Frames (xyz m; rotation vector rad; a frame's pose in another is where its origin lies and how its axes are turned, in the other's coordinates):
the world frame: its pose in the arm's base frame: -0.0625 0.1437 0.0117 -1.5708 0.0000 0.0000
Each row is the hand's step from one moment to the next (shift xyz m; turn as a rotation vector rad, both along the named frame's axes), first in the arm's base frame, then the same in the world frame.
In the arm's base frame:
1: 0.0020 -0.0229 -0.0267 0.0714 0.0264 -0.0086
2: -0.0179 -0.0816 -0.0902 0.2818 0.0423 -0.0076
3: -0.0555 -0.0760 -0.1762 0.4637 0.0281 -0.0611
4: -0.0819 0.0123 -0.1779 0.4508 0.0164 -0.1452
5: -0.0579 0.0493 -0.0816 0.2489 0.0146 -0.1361
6: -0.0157 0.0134 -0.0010 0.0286 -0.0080 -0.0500
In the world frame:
1: 0.0020 0.0267 -0.0229 0.0714 0.0086 0.0264
2: -0.0179 0.0902 -0.0816 0.2818 0.0076 0.0423
3: -0.0555 0.1762 -0.0760 0.4637 0.0611 0.0281
4: -0.0819 0.1779 0.0123 0.4508 0.1452 0.0164
5: -0.0579 0.0816 0.0493 0.2489 0.1361 0.0146
6: -0.0157 0.0010 0.0134 0.0286 0.0500 -0.0080

